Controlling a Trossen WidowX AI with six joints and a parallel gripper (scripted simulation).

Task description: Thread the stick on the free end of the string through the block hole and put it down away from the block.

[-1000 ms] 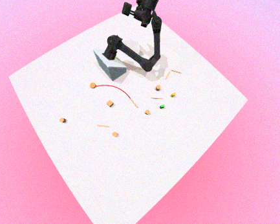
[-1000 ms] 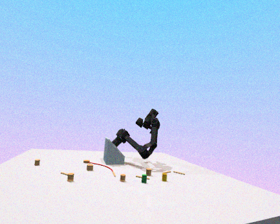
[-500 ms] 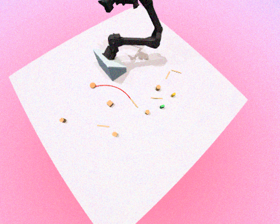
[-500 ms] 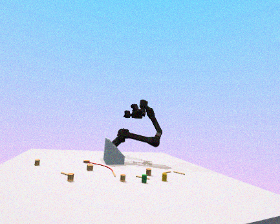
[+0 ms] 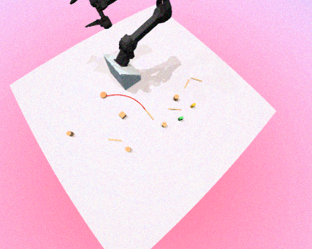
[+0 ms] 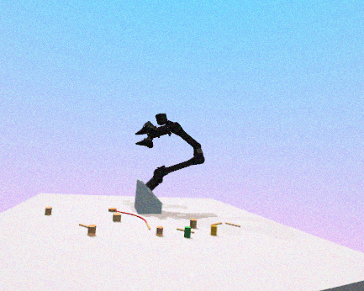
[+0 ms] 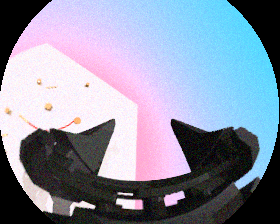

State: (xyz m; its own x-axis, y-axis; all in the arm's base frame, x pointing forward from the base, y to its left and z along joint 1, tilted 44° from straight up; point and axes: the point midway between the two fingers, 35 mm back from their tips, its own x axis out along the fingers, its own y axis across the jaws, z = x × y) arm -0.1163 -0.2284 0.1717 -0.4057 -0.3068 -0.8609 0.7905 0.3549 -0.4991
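Right now my gripper tip is 290 mm short of the wooden block, 120 mm to the left of it and 390 mm above it. The rest, counted from my gripper tip: green piece: 560 mm ahead, 90 mm to the left, 380 mm below; thin wooden stick: 390 mm ahead, 10 mm to the right, 400 mm below; round wooden button: 110 mm ahead, 110 mm to the right, 400 mm below.
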